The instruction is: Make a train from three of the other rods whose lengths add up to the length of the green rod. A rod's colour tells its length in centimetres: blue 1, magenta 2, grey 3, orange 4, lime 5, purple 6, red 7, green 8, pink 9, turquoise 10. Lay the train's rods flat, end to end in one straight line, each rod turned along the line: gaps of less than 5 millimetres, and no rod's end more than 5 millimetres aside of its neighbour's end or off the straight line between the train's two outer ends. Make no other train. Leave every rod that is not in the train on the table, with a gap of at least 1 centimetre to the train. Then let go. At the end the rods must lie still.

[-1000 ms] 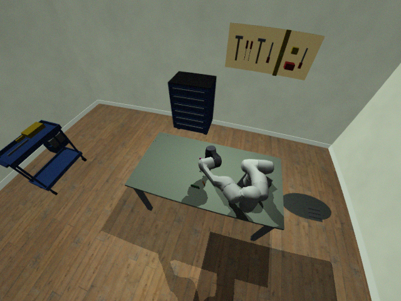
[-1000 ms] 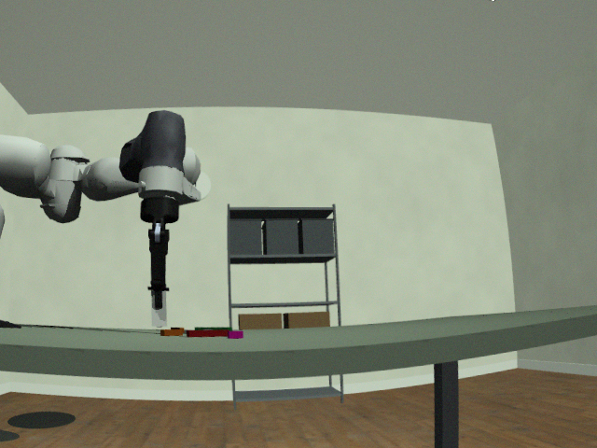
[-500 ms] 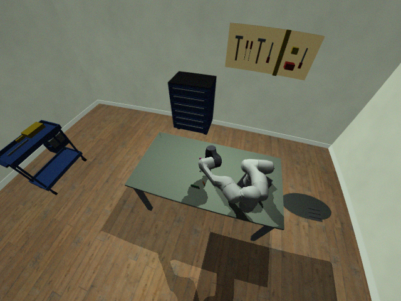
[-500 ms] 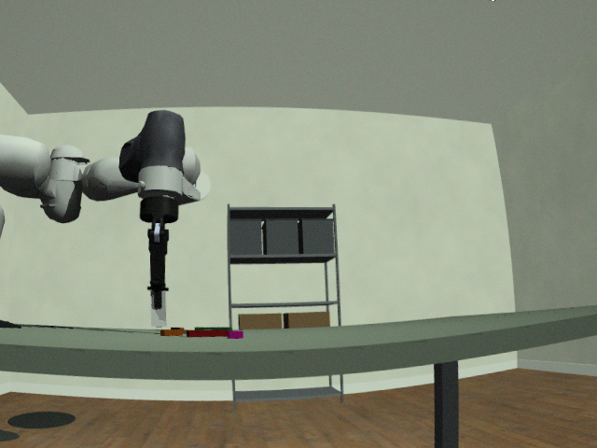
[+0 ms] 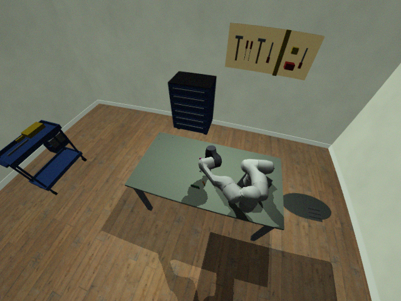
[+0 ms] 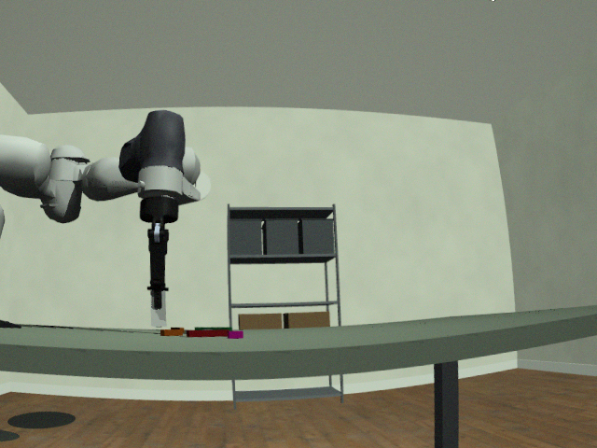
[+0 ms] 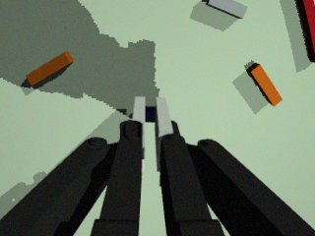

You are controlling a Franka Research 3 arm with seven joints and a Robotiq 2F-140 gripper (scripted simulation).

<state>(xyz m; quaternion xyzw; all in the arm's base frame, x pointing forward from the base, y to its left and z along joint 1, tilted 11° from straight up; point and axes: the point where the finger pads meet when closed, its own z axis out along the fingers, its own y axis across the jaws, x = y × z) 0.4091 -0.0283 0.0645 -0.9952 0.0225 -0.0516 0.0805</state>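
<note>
The grey rod is 90 mm ahead of my hand, 60 mm to the right of it and 40 mm below it. Round my hand: green rod: 120 mm ahead, 130 mm to the left, 40 mm below; red rod: 80 mm ahead, 140 mm to the right, 40 mm below; blue rod: 30 mm below.
</note>
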